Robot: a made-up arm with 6 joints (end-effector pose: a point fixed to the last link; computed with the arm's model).
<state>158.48 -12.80 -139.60 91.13 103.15 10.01</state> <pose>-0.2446 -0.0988 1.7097 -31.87 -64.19 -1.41</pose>
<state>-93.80 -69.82 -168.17 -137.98 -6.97 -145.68</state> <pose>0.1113 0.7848 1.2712 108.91 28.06 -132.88</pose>
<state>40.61 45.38 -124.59 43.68 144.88 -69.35</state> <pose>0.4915 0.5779 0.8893 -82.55 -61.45 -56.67</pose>
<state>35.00 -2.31 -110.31 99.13 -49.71 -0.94</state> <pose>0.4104 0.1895 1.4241 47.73 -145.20 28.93</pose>
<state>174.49 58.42 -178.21 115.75 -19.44 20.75</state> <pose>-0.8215 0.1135 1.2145 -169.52 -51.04 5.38</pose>
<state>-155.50 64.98 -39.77 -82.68 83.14 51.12</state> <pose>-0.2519 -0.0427 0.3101 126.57 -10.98 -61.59</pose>
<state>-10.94 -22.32 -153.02 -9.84 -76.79 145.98</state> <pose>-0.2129 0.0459 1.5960 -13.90 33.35 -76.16</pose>
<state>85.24 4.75 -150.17 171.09 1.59 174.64</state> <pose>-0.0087 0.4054 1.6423 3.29 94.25 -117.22</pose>
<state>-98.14 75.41 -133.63 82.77 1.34 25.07</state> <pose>-0.1966 -0.9317 0.5818 -36.49 -122.26 -44.73</pose>
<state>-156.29 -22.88 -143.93 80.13 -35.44 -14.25</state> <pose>-0.0063 0.0679 1.6859 -144.16 0.89 26.18</pose>
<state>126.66 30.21 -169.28 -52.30 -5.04 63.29</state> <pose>-0.4075 0.3546 1.5828 -51.90 65.46 -73.64</pose>
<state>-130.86 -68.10 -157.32 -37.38 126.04 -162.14</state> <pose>0.3518 0.5258 1.3882 70.42 73.22 -16.04</pose>
